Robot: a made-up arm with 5 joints.
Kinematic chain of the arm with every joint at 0, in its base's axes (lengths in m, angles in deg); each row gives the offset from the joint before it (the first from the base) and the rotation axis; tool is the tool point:
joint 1: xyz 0 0 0.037 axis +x
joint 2: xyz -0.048 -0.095 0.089 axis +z
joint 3: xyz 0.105 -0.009 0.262 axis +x
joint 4: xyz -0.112 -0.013 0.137 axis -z
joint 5: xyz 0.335 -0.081 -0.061 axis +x
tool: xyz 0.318 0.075 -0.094
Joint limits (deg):
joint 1: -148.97..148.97
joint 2: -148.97..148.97
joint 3: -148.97..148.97
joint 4: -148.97..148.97
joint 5: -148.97..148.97
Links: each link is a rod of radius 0.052 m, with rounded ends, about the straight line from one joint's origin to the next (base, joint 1, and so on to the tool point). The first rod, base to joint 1, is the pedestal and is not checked.
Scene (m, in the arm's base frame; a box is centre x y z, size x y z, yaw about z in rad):
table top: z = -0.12
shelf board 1: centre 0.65 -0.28 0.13 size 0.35 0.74 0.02 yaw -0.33
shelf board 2: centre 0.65 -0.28 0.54 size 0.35 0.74 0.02 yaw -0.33
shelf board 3: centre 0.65 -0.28 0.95 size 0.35 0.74 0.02 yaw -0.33
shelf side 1: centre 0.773 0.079 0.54 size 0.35 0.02 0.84 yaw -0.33
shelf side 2: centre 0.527 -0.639 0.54 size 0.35 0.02 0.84 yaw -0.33
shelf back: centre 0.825 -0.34 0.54 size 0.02 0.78 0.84 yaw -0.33
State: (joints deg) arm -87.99 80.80 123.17 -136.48 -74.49
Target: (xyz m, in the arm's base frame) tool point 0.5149 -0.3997 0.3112
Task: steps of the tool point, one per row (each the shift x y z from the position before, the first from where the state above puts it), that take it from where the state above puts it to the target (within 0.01 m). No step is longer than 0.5 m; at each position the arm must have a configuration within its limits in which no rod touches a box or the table.
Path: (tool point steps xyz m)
1: -0.1071 0.1353 -0.1752
2: -0.0253 0.0642 -0.2007
3: 0.0328 0.0066 -0.1458
4: 0.0278 -0.0144 -0.0519
5: -0.0461 -0.0127 0.0200
6: 0.2084 -0.2064 0.3944
7: 0.1270 -0.3967 0.1881
8: 0.0103 -0.4162 -0.0596
9: -0.1107 -0.2859 -0.2363
10: 0.1378 -0.0199 -0.0166
11: 0.0818 -0.0554 0.0166

